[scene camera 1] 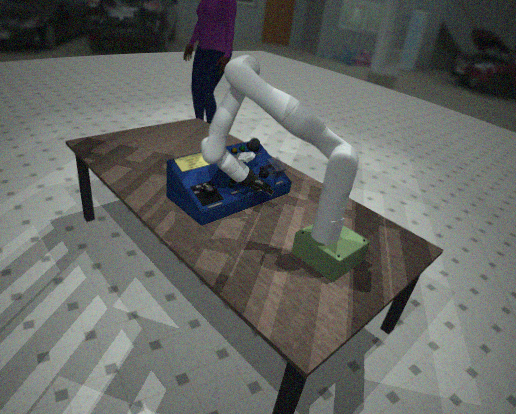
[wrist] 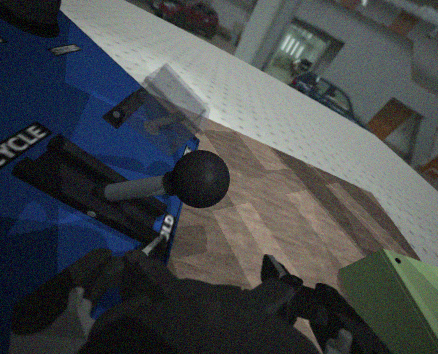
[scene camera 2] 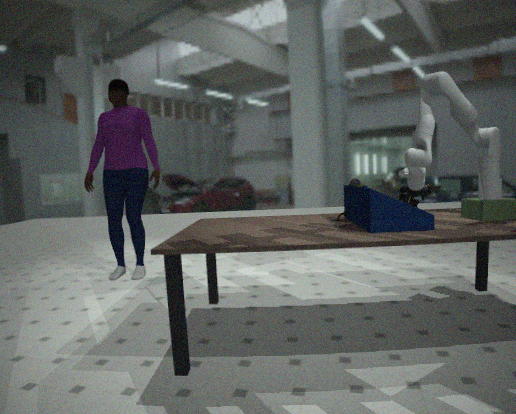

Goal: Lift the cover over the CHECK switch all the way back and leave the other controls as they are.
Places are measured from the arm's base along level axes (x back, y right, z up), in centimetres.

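Where they show: gripper, fingertip midpoint: (scene camera 1: 264, 191) (wrist: 213, 257); arm's base, link origin: (scene camera 1: 323, 236) (scene camera 2: 489, 199).
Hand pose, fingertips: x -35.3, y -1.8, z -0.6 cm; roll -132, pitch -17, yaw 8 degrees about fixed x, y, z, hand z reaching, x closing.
Note:
Things, the pixels of their top centre, and the offset from my fingertips. "*": a spot on its surface instead. Level surfaces: height alone.
- clear cover, top centre: (wrist: 178, 77) (scene camera 1: 276, 159) (scene camera 2: 386, 185) dy +12.3, dx -11.1, dz +7.9 cm
- blue control box, surface spot: (wrist: 75, 107) * dy +5.6, dx -17.5, dz +3.2 cm
- lever with a black ball, surface spot: (wrist: 201, 178) * dy -0.1, dx -4.0, dz +7.4 cm
- black slotted plate, surface spot: (wrist: 75, 185) * dy -1.1, dx -11.5, dz +2.5 cm
- black knob, surface spot: (wrist: 32, 17) (scene camera 1: 253, 148) * dy +9.1, dx -25.1, dz +7.6 cm
- yellow label, surface spot: (scene camera 1: 191, 162) * dy -23.7, dx -20.9, dz +7.2 cm
- wooden table, surface height: dz -8.4 cm
The clear cover (scene camera 1: 276, 166) (wrist: 172, 95) sits down over a small toggle switch (wrist: 161, 123) near the right edge of the blue control box (scene camera 1: 230, 204) (scene camera 2: 400, 215) (wrist: 75, 107). Its label is mostly hidden in the wrist view. My gripper (scene camera 1: 266, 189) (scene camera 2: 413, 199) (wrist: 213, 257) is open and empty, above the front part of the box, and apart from the cover. A lever with a black ball (wrist: 201, 178) stands between the gripper and the cover in the wrist view, in a black slotted plate (wrist: 75, 185) by the CYCLE and HOLD labels.
A black knob (scene camera 1: 254, 145) (wrist: 32, 17) stands at the box's back corner. A yellow label (scene camera 1: 191, 162) lies on the box. The green base block (scene camera 1: 316, 257) (scene camera 2: 487, 210) (wrist: 387, 295) stands on the wooden table (scene camera 1: 280, 320) (scene camera 2: 260, 235) (wrist: 280, 200). A person (scene camera 1: 215, 30) (scene camera 2: 125, 140) stands beyond the table.

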